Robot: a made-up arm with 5 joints.
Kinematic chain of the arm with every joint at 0, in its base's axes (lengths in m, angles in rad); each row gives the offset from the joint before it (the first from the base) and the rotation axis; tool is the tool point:
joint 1: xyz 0 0 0.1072 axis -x
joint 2: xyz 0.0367 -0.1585 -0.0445 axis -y
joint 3: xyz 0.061 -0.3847 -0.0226 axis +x
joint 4: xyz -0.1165 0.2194 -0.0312 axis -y
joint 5: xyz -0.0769 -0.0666 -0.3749 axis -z
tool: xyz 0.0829 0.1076 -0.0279
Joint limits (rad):
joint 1: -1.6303..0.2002
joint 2: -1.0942..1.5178
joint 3: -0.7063..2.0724
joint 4: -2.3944..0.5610
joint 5: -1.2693..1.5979
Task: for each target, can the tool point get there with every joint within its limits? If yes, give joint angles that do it. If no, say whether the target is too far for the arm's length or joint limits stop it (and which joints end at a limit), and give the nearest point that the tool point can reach.
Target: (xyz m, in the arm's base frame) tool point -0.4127 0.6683 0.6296
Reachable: no: joint limits stop it (at a limit: joint 1) | nearest point -0.1670 0.3467 0.0187 | short by 0.733 m
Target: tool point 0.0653 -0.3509 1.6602
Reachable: no: too far | nearest point 0.0471 -0.4644 0.7135 | short by 0.954 m
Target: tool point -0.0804 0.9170 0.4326
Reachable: no: joint limits stop it (at a limit: joint 1) | nearest point -0.0194 0.4804 -0.0358 | short by 0.643 m
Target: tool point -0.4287 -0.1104 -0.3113
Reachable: yes | joints -1.2803 0.2036 1.7236 -1.4610 1.0982
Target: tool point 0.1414 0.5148 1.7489
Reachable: no: too far | nearest point 0.0561 -0.2313 0.6262 | short by 1.351 m
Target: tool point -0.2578 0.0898 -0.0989
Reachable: yes | joints -1.2856 0.4781 1.3813 -0.8106 1.0220
